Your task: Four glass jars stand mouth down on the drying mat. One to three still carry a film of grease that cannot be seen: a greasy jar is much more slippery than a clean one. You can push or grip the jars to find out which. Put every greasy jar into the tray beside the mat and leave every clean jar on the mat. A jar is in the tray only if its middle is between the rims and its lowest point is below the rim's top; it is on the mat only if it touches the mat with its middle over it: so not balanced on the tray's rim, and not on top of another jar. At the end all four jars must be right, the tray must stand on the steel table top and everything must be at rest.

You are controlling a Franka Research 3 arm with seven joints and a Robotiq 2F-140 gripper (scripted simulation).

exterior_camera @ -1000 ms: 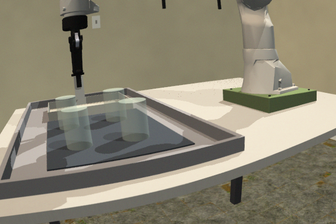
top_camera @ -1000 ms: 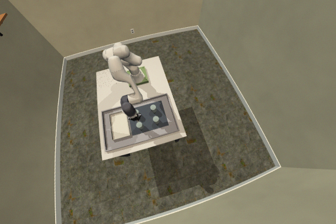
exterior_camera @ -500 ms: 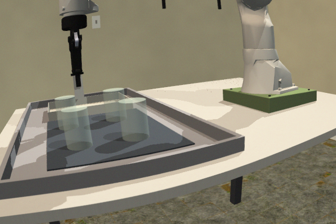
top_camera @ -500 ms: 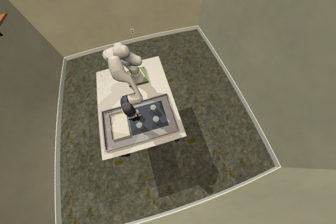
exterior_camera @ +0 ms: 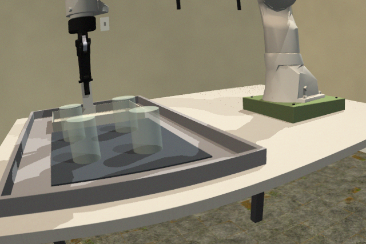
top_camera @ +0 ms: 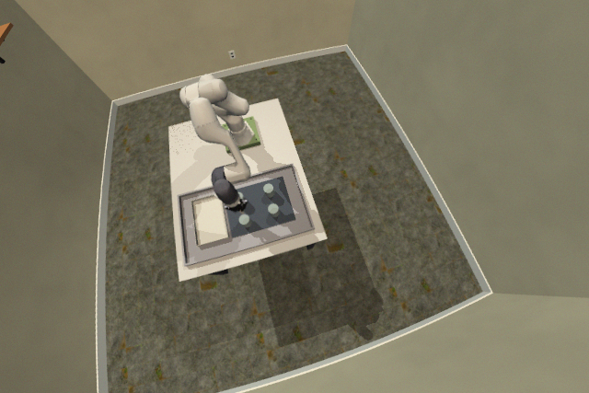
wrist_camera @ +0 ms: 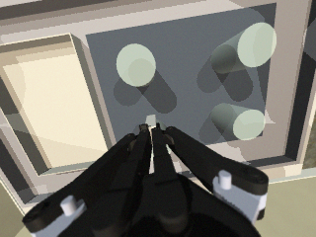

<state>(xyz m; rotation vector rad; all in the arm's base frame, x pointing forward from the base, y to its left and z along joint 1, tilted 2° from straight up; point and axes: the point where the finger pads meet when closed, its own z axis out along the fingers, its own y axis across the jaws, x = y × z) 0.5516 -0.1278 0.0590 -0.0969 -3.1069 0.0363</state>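
Right now my hand is 11 cm above the dark mat, 10 cm to the right of it and 3 cm past it. From my hand the other things lie so: cream tray 22 cm to the right, 10 cm below, 5 cm behind.
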